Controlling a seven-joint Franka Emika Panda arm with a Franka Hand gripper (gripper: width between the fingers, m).
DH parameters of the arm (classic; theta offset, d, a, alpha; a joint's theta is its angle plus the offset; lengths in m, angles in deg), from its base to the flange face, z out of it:
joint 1: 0 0.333 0 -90
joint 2: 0 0 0 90
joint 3: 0 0.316 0.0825 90
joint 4: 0 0 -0.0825 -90
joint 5: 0 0.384 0 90
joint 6: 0 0 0.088 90
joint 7: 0 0.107 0 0
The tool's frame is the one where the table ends.
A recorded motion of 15 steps. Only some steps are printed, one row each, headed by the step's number.
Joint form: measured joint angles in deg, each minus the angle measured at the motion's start. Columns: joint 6, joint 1, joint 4, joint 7, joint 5, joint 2, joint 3.
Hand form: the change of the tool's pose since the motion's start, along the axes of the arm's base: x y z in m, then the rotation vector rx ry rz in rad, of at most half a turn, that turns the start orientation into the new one. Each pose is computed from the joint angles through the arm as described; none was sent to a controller.
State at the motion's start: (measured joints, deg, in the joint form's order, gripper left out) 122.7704 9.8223 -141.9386 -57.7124 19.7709 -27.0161 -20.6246
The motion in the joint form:
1: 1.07 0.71 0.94 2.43 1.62 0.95 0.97
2: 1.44 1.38 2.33 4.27 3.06 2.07 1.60
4: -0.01 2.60 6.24 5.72 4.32 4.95 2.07
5: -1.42 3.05 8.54 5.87 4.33 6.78 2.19
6: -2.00 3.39 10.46 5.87 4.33 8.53 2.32
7: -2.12 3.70 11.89 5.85 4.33 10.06 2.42
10: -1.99 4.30 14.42 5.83 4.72 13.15 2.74
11: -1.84 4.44 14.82 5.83 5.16 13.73 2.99
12: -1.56 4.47 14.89 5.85 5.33 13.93 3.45
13: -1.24 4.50 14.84 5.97 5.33 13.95 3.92
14: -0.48 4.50 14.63 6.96 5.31 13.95 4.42
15: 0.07 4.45 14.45 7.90 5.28 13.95 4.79
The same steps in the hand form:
1: 0.0085 0.0109 0.0043 0.0162 -0.0010 -0.0336
2: 0.0173 0.0194 0.0096 0.0329 0.0005 -0.0577
4: 0.0356 0.0312 0.0201 0.0442 0.0135 -0.0573
5: 0.0453 0.0358 0.0236 0.0393 0.0269 -0.0432
6: 0.0549 0.0393 0.0255 0.0313 0.0319 -0.0341
7: 0.0632 0.0423 0.0254 0.0231 0.0346 -0.0283
10: 0.0794 0.0501 0.0222 0.0114 0.0404 -0.0198
11: 0.0825 0.0538 0.0213 0.0139 0.0406 -0.0179
12: 0.0837 0.0580 0.0210 0.0129 0.0382 -0.0133
13: 0.0841 0.0622 0.0211 0.0101 0.0350 -0.0092
14: 0.0846 0.0660 0.0207 0.0085 0.0336 -0.0216
15: 0.0849 0.0684 0.0202 0.0079 0.0346 -0.0347

